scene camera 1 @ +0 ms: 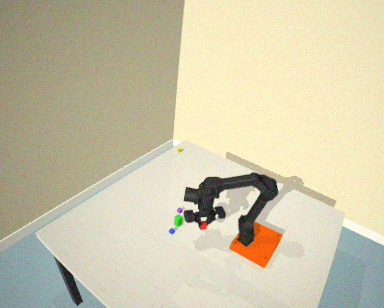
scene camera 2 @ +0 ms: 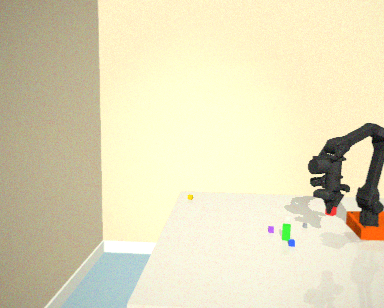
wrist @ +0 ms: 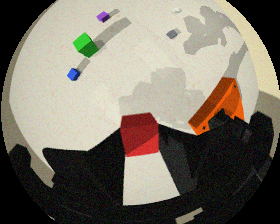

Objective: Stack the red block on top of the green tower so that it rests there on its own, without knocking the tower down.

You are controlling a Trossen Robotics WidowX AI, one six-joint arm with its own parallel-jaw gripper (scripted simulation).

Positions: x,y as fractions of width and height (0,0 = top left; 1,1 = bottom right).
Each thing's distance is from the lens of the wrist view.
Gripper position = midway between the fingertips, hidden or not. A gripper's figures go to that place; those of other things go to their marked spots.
my gripper (wrist: 0.49,0.58): 10 cm
red block (wrist: 0.50,0.59): 8 cm
